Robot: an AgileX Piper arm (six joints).
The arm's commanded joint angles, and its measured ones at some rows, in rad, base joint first. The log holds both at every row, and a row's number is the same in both.
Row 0, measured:
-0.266 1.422 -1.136 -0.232 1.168 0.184
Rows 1 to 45, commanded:
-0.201 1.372 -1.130 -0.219 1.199 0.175
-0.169 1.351 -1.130 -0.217 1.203 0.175
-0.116 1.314 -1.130 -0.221 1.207 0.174
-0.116 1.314 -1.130 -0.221 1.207 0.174
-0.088 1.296 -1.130 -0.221 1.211 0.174
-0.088 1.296 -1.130 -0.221 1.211 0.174
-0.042 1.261 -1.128 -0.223 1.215 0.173
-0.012 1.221 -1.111 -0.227 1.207 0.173
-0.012 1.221 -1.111 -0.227 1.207 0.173
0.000 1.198 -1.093 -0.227 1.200 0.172
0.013 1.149 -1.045 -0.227 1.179 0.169
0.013 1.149 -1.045 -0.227 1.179 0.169
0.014 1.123 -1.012 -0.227 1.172 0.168
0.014 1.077 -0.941 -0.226 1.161 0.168
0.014 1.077 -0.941 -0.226 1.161 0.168
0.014 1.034 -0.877 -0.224 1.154 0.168
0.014 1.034 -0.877 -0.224 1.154 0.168
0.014 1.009 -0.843 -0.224 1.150 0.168
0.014 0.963 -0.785 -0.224 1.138 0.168
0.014 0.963 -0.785 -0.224 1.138 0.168
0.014 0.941 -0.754 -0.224 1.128 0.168
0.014 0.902 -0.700 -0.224 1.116 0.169
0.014 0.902 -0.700 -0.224 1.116 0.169
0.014 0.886 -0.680 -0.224 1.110 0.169
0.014 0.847 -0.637 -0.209 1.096 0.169
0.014 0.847 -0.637 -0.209 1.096 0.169
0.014 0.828 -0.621 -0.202 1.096 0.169
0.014 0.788 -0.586 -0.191 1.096 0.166
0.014 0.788 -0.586 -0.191 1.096 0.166
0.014 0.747 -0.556 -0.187 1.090 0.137
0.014 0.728 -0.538 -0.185 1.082 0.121
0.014 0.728 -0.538 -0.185 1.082 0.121
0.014 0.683 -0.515 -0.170 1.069 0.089
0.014 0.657 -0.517 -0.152 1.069 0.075
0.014 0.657 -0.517 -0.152 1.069 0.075
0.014 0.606 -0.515 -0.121 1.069 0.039
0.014 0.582 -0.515 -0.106 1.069 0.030
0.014 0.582 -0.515 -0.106 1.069 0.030
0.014 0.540 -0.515 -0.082 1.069 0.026
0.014 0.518 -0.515 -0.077 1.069 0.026
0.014 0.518 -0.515 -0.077 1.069 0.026
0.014 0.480 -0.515 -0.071 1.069 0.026
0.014 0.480 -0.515 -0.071 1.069 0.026
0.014 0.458 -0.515 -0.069 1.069 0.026
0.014 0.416 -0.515 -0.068 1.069 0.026
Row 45, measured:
0.013 0.467 -0.519 -0.071 1.082 0.034
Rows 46 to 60, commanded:
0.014 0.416 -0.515 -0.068 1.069 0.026
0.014 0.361 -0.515 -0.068 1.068 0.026
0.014 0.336 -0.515 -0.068 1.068 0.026
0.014 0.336 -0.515 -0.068 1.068 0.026
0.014 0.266 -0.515 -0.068 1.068 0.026
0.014 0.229 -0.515 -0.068 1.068 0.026
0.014 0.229 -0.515 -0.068 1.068 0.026
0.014 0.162 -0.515 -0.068 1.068 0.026
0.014 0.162 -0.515 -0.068 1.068 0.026
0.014 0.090 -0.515 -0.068 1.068 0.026
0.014 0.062 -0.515 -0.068 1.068 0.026
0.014 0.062 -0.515 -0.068 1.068 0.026
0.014 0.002 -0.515 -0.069 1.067 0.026
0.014 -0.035 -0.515 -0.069 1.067 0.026
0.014 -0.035 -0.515 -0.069 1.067 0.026
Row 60, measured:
0.013 0.020 -0.519 -0.070 1.077 0.031
